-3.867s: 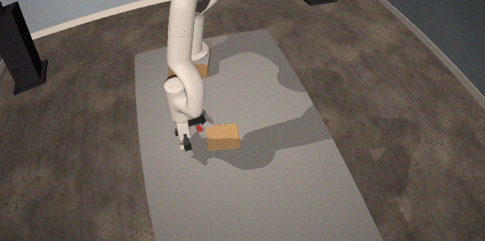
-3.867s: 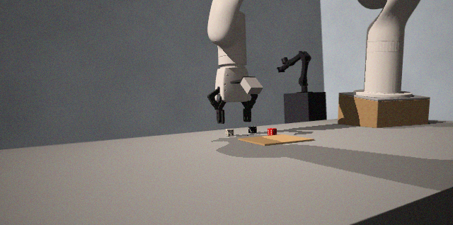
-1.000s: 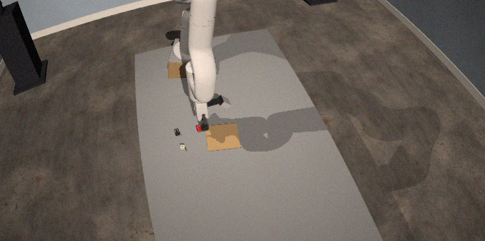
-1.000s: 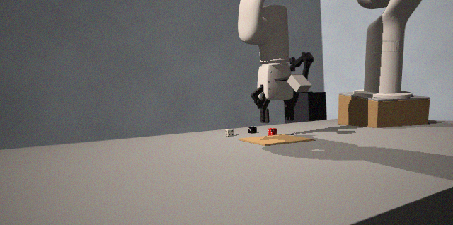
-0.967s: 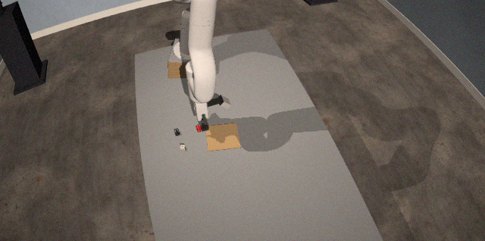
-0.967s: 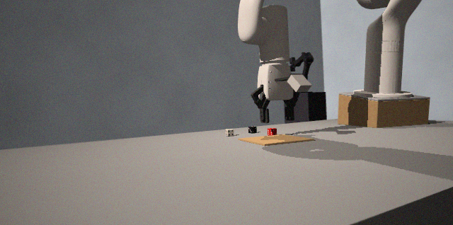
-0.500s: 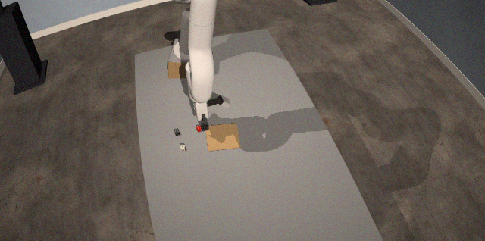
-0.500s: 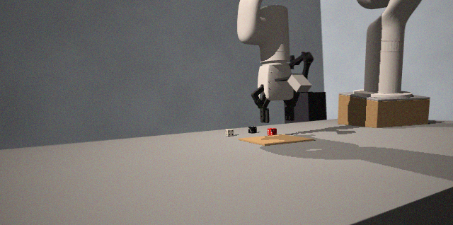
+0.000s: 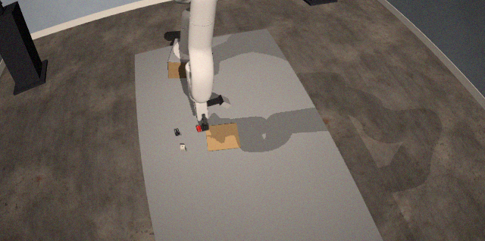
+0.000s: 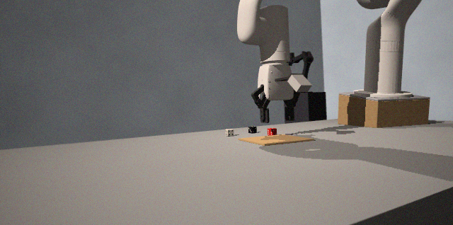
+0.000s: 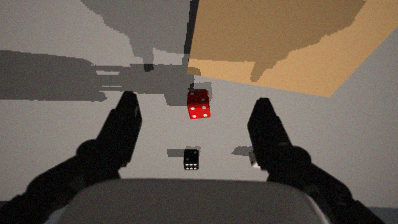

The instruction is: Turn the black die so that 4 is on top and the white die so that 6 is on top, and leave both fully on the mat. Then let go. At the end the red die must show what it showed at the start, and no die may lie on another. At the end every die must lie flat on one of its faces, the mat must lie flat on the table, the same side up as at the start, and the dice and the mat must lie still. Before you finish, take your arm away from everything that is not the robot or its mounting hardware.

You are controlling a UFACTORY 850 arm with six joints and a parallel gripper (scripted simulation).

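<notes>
Right now the red die is 4 cm below my hand and 2 cm to the right of it. Round my hand: tan mat (8 cm ahead, 6 cm to the left, 5 cm below); black die (12 cm to the right, 4 cm below, 2 cm behind); white die (13 cm to the right, 7 cm ahead, 4 cm below).
</notes>
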